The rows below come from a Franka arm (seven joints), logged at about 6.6 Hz.
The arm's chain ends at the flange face. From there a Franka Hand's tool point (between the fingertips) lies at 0.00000 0.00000 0.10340 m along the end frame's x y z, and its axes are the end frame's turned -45 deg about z.
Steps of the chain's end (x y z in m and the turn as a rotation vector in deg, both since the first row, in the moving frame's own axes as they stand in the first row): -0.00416, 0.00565, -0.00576, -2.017, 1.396, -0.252; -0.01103, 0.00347, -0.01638, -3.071, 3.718, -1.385; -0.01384, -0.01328, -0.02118, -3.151, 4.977, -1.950; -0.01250, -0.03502, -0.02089, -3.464, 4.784, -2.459; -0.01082, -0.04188, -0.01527, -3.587, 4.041, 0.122; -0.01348, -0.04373, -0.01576, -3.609, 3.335, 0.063
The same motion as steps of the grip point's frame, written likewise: -0.00772, 0.00541, -0.00585, -2.413, -0.439, -0.252; -0.00932, 0.00330, -0.01675, -4.801, 0.457, -1.385; 0.00211, -0.00886, -0.02173, -5.747, 1.291, -1.950; 0.01783, -0.02313, -0.02144, -5.832, 0.933, -2.459; 0.02253, -0.02754, -0.01573, -5.394, 0.321, 0.122; 0.02104, -0.03160, -0.01614, -4.910, -0.194, 0.063
